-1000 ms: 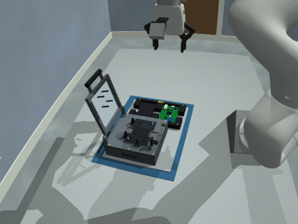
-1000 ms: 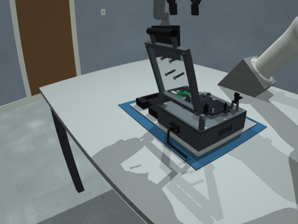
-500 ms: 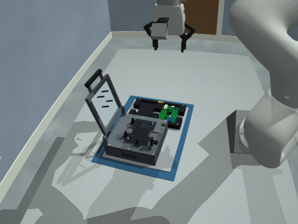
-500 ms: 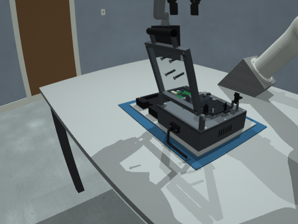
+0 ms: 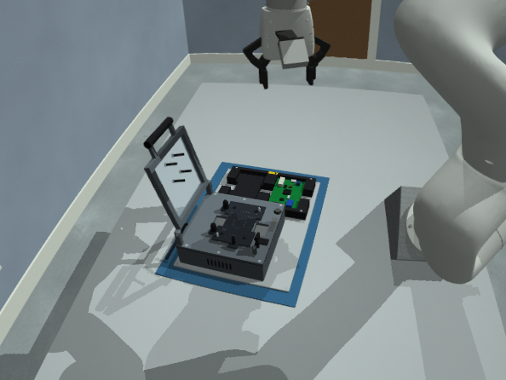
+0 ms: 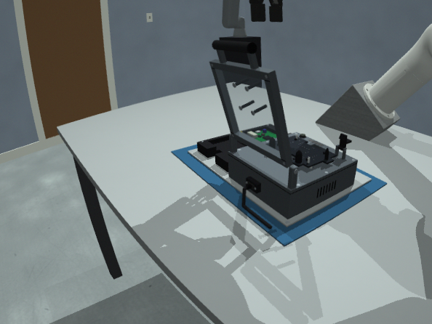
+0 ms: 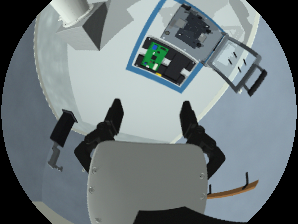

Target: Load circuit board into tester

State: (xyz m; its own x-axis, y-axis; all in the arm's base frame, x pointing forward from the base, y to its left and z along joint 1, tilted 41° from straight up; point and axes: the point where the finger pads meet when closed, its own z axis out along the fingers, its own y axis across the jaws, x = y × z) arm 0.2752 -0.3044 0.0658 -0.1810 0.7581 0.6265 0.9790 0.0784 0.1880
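My gripper is now 29 cm above the green circuit board. The rest, counted from my hand: pin plate: 24 cm below, 15 cm to the left, 11 cm ahead; then lid: 22 cm ahead, 13 cm below, 12 cm to the left; then latch hook: 23 cm below, 22 cm to the left, 5 cm ahead.
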